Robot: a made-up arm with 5 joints.
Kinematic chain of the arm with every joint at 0, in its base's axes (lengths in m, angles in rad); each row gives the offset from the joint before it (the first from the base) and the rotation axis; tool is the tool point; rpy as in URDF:
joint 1: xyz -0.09 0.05 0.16 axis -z
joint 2: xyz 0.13 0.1 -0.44 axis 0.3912 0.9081 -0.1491
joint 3: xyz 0.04 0 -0.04 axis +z
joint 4: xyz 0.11 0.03 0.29 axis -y
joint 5: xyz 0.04 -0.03 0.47 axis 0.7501 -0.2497 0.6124
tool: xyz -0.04 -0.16 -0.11 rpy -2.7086 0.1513 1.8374
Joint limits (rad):
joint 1: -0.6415..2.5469
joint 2: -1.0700..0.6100
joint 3: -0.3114..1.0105
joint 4: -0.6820..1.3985
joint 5: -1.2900..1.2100
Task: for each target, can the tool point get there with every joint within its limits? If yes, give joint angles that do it. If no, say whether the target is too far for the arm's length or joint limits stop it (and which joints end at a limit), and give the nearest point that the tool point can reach.
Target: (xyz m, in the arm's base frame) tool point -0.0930 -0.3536 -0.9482
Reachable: no: joint limits stop it (at a limit: joint 1, joint 2, joint 4, joint 5) | nearest point -0.3024 -0.1405 -0.4565 | short by 0.575 m
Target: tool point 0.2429 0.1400 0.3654
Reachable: yes | joints 2.2439 -0.8743 0.1084 -0.2162 -0.8231
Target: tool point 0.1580 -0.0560 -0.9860
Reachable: no: joint limits stop it (at a limit: joint 1, joint 2, joint 3, joint 4, joint 5) | nearest point 0.1843 0.1424 -0.5047 | short by 0.521 m
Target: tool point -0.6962 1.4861 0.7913
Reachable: no: too far | nearest point -0.3547 0.6772 0.2445 | short by 1.034 m
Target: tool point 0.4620 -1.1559 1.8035
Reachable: no: too far | nearest point 0.1433 -0.4598 0.4671 | short by 1.540 m
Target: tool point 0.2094 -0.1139 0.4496
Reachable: yes | joints 2.2529 -0.6929 0.6733 -0.4176 -0.8503
